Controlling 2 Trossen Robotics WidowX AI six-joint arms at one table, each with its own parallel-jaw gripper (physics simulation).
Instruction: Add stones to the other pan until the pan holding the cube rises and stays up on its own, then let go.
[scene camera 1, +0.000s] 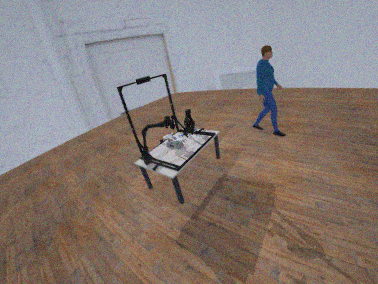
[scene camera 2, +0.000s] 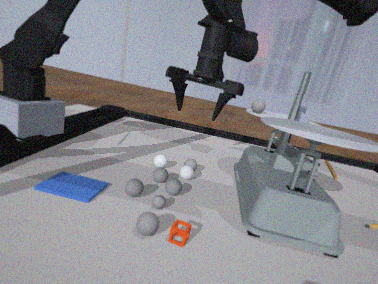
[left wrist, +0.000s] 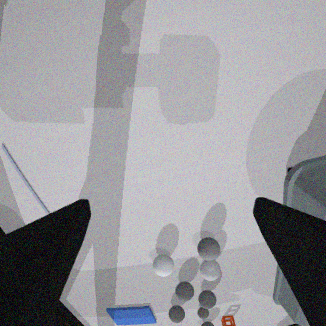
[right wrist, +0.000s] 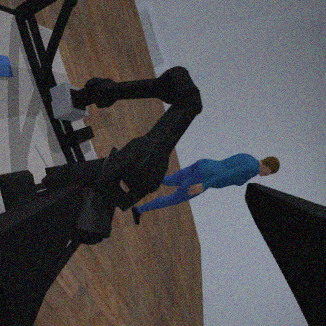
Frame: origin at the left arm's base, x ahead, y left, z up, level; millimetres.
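Where they show: left gripper, fingertip midpoint: (scene camera 1: 189, 136) (scene camera 2: 195, 115) (left wrist: 173, 206); right gripper, fingertip midpoint: (scene camera 1: 176, 120) (right wrist: 165, 192); left arm's base, link origin: (scene camera 1: 192, 127) (scene camera 2: 24, 96) (right wrist: 77, 99); right arm's base, link origin: (scene camera 1: 146, 157).
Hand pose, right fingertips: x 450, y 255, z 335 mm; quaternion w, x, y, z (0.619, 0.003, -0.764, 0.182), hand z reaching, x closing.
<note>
Each offset is from my right fingertips to the top centre of the thing.
A grey-green balance scale @(44 mm ahead, 149 mm right, 189 mm down) (scene camera 2: 290, 200) (left wrist: 310, 187) stands on the table. Its near pan @(68 mm ahead, 240 mm right, 266 mm down) (scene camera 2: 335, 134) shows no stone. A grey stone @(30 mm back, 80 mm right, 251 mm down) (scene camera 2: 258, 106) rests on the far pan @(21 mm ahead, 57 mm right, 278 mm down) (scene camera 2: 270, 113). A pale bluish block @(50 mm ahead, 79 mm right, 248 mm down) (scene camera 2: 303, 113) shows faintly behind the beam post; I cannot tell how it sits. Several grey and white stones @(150 mm back, 233 mm right, 395 mm down) (scene camera 2: 160, 175) (left wrist: 184, 290) lie left of the scale. My left gripper (scene camera 2: 197, 115) (left wrist: 173, 206) is open and empty, above and behind the stones. My right gripper (right wrist: 165, 192) is open and empty, high up; its fingertips are outside scene camera 2.
An orange open-frame cube @(56 mm back, 359 mm right, 402 mm down) (scene camera 2: 180, 233) (left wrist: 228, 321) lies beside the nearest large stone. A blue pad @(239 mm back, 341 mm right, 417 mm down) (scene camera 2: 72, 186) (left wrist: 131, 315) lies left of the stones. My left arm (right wrist: 185, 95) crosses the right wrist view. A yellow pencil @(185 mm ahead, 207 mm left, 415 mm down) (scene camera 2: 332, 170) lies behind the scale. A person (scene camera 1: 266, 90) (right wrist: 225, 171) is beyond the table.
</note>
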